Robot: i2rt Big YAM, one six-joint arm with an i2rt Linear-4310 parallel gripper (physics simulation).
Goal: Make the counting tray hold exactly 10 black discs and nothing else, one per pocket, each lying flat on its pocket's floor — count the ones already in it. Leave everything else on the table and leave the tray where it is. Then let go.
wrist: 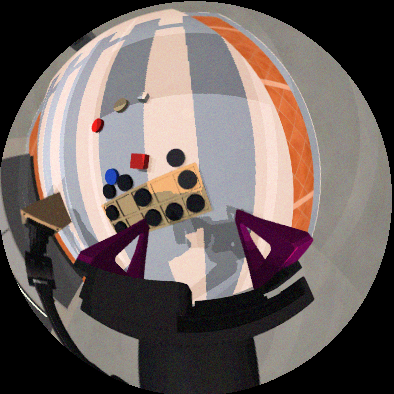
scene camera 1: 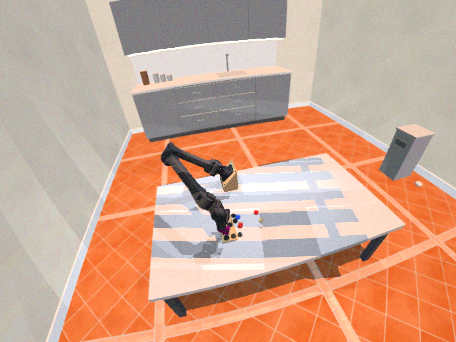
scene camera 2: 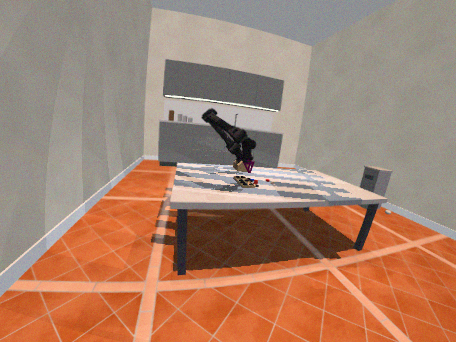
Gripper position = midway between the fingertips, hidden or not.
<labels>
My gripper (wrist: 190, 219) is open, with nothing in its grasp. Also in view: a tan counting tray (wrist: 164, 189).
</labels>
